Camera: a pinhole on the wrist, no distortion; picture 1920 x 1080 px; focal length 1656.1 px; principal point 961.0 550.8 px. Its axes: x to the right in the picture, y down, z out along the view. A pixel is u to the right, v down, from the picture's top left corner.
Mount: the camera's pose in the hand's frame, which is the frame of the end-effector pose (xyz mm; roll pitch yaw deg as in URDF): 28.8 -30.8 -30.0 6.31 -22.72 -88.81
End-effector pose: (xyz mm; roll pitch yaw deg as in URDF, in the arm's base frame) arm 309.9 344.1 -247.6 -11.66 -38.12 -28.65
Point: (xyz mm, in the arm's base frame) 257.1 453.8 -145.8
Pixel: 990.0 381.5
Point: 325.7 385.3 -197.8
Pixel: 480.4 711.4
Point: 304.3 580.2 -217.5
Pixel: 62.0 62.5
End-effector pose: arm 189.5 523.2 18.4 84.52 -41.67 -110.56
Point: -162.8 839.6 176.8
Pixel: 915.8 586.7
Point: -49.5 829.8 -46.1
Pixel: outside the picture
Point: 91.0 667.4 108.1
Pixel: 475.8 439.3
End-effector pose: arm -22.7 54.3 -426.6 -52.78 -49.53 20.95
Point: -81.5 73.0 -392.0
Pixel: 1486.4 144.4
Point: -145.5 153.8 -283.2
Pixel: 1748.6 966.9
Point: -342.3 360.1 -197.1
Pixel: 1520.7 814.3
